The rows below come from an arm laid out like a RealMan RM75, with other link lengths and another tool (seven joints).
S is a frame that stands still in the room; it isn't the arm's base.
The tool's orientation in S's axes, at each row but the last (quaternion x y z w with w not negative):
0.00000, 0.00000, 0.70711, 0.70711
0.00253, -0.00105, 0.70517, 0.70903
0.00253, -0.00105, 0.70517, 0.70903
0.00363, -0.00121, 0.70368, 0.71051
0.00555, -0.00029, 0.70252, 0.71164
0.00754, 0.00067, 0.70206, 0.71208
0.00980, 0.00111, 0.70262, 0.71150
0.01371, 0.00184, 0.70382, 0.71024
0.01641, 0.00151, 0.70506, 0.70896
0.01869, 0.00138, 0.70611, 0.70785
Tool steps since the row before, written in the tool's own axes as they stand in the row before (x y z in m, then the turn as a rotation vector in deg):
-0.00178, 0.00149, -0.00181, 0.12, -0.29, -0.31
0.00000, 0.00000, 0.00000, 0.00, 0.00, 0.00
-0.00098, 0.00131, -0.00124, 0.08, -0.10, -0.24
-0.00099, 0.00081, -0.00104, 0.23, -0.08, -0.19
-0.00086, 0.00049, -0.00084, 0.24, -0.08, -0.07
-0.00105, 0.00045, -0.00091, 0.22, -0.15, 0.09
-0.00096, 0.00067, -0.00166, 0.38, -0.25, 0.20
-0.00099, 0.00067, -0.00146, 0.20, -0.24, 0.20
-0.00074, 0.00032, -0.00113, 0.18, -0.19, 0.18
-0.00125, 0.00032, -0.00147, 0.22, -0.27, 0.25
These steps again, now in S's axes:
-0.00149, -0.00178, -0.00181, 0.29, 0.12, -0.31
0.00000, 0.00000, 0.00000, 0.00, 0.00, 0.00
-0.00132, -0.00097, -0.00124, 0.10, 0.08, -0.24
-0.00082, -0.00097, -0.00104, 0.08, 0.23, -0.19
-0.00051, -0.00085, -0.00084, 0.08, 0.24, -0.07
-0.00048, -0.00103, -0.00091, 0.15, 0.22, 0.09
-0.00071, -0.00093, -0.00166, 0.26, 0.37, 0.20
-0.00071, -0.00096, -0.00146, 0.25, 0.19, 0.20
-0.00035, -0.00071, -0.00114, 0.20, 0.18, 0.18
-0.00037, -0.00121, -0.00149, 0.28, 0.21, 0.25

